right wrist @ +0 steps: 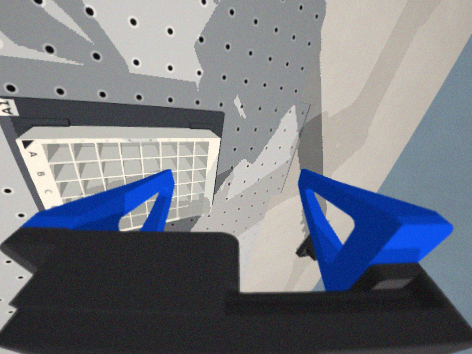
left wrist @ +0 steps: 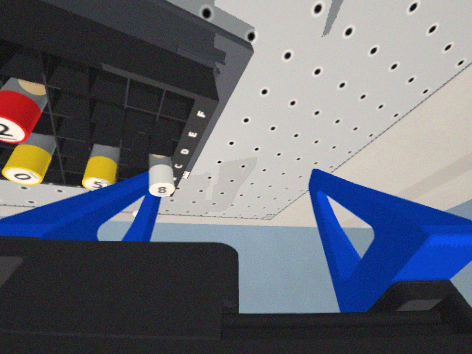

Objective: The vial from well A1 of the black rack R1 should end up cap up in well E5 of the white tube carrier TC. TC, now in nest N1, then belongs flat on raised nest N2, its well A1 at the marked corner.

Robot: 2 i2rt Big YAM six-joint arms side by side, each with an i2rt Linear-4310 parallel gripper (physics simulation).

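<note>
The black rack R1 (left wrist: 207, 100) fills the upper left of the left wrist view. It holds a red-capped vial (left wrist: 19, 116), two yellow-capped vials (left wrist: 29, 162) (left wrist: 100, 170) and a white-capped vial marked 8 (left wrist: 161, 180). The A1 corner is behind the left finger, so its vial cannot be made out. My left gripper (left wrist: 235, 177) is open, with nothing between its fingers, beside the rack's lettered edge. The empty white carrier TC (right wrist: 125, 134) sits in a dark nest (right wrist: 150, 111), partly behind a finger. My right gripper (right wrist: 236, 176) is open and empty. Nest N2 cannot be identified.
A perforated grey board (left wrist: 295, 117) (right wrist: 260, 80) lies under both the rack and the nest, with a pale surface (left wrist: 425, 130) (right wrist: 370, 30) beyond its edge. An A1 label (right wrist: 7, 107) marks the nest's corner. A small black object (right wrist: 305, 250) shows beside the right gripper's finger.
</note>
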